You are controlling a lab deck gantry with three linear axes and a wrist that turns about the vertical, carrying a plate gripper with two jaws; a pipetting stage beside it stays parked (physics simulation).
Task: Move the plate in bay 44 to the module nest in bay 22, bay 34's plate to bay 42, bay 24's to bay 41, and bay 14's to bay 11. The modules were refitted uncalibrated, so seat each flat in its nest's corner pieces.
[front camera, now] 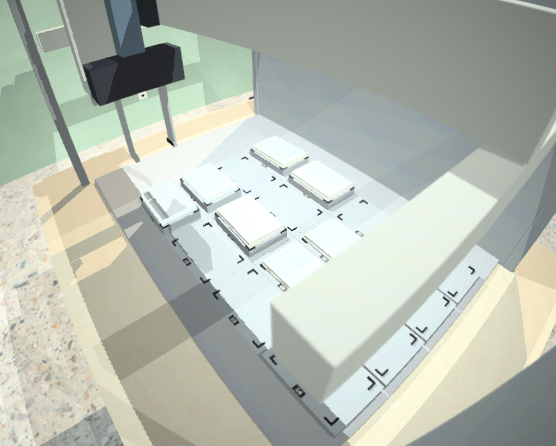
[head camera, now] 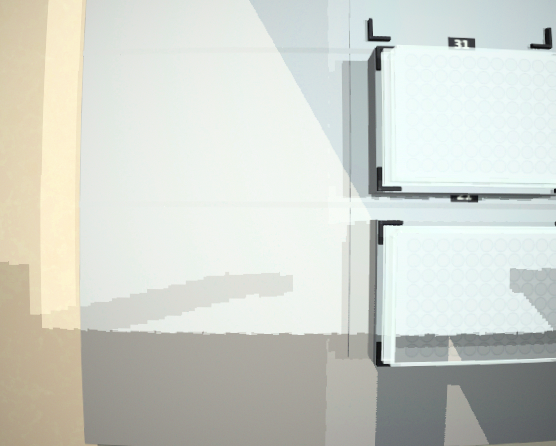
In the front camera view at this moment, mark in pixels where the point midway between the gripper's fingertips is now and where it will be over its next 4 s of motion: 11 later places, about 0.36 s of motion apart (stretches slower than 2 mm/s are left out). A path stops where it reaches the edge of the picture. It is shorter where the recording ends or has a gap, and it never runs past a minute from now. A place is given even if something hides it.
My gripper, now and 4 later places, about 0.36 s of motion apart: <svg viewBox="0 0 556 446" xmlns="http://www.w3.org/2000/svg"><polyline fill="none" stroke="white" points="154,150 166,152 224,158 297,162 314,160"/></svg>
